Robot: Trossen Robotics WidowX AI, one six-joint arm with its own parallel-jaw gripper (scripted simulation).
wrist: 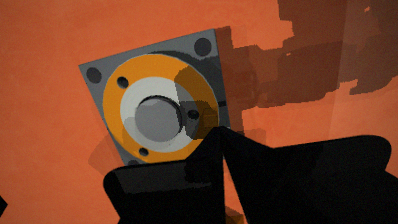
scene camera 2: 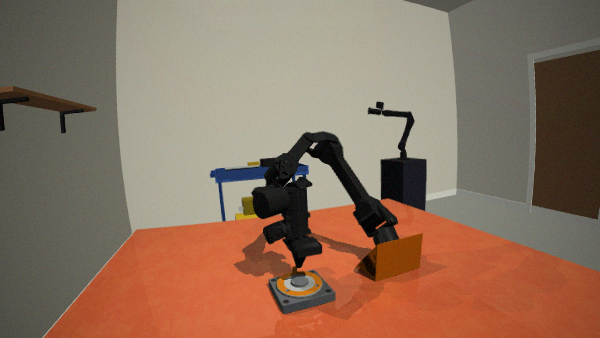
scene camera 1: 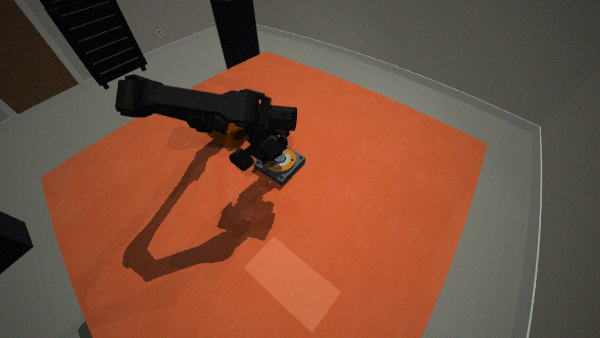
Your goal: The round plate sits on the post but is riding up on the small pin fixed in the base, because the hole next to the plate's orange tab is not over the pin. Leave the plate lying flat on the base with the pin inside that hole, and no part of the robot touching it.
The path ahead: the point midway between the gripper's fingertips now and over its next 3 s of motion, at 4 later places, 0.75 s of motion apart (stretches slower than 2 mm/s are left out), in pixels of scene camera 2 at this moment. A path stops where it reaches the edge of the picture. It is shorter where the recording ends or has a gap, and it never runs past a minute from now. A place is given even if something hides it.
The gripper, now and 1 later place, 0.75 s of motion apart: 298, 267; 295, 254
